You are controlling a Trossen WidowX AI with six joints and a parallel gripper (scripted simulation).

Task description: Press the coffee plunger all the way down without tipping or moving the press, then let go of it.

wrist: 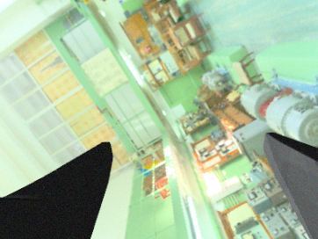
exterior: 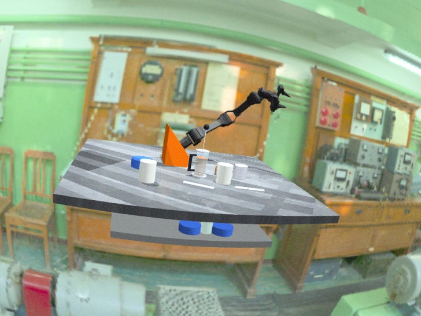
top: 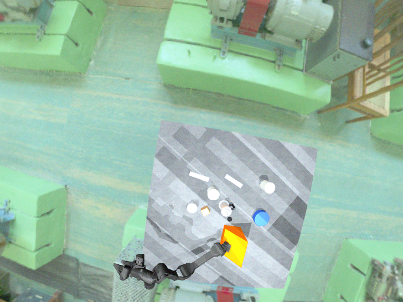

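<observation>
My gripper tip is 33 cm short of the coffee press, 56 cm to the left of it and 34 cm above it. The rest, counted from my gripper tip: small orange cube: 25 cm ahead, 42 cm to the right, 44 cm below.
</observation>
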